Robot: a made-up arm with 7 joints.
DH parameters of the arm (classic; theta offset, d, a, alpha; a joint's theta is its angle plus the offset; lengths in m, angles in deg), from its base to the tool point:
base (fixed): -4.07 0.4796 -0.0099 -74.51
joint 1: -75.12 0.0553 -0.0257 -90
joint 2: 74 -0.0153 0.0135 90
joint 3: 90 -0.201 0.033 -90
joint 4: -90 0.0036 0.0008 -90
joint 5: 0 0.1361 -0.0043 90
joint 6: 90 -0.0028 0.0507 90
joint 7: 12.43 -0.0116 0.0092 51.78
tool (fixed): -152.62 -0.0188 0 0
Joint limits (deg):
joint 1: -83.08..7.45
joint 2: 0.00..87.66
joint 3: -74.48..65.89
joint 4: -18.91..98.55
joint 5: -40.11..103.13
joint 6: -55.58..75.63
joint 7: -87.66..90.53
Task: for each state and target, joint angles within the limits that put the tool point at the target. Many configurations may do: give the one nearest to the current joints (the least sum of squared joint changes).
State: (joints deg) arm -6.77 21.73 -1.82 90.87 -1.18 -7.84 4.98
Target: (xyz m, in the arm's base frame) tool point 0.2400 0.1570 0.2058
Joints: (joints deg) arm -28.23 21.91 -0.03 41.83 2.60 -22.67 10.36
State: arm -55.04 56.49 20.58 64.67 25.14 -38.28 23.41
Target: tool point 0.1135 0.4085 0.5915
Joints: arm -57.45 87.66 41.47 64.79 23.49 -34.10 22.88
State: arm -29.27 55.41 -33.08 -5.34 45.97 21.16 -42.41
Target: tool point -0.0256 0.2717 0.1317
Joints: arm 2.33 48.87 -53.30 51.38 34.70 5.73 -53.77
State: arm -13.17 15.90 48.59 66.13 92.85 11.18 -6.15
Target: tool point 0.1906 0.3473 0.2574
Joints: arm -41.31 42.93 49.36 80.54 92.41 -9.19 -30.22
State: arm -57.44 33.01 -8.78 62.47 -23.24 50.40 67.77
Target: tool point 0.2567 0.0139 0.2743
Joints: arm -51.24 10.70 -12.75 33.64 -30.69 75.52 75.36
